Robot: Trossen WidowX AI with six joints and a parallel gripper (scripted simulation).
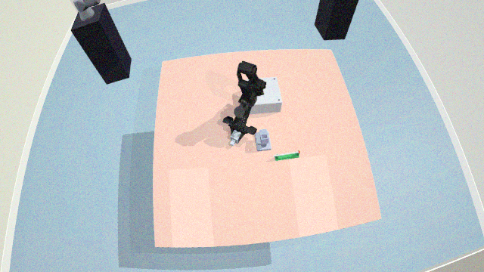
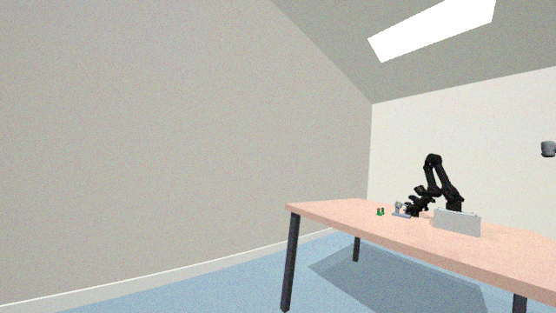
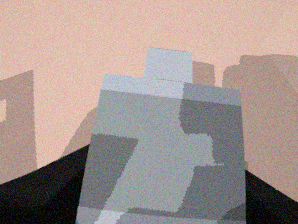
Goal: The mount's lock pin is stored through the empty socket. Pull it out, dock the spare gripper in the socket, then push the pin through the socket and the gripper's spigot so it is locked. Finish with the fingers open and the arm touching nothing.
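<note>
The mount socket is 15 cm to the left of my gripper tip, 5 cm ahead of it and 3 cm above it. From my gripper tip the other things lie so: spare gripper: 1 cm to the left, 1 cm behind, 1 cm above; then green cradle: 26 cm to the left, 16 cm ahead.
</note>
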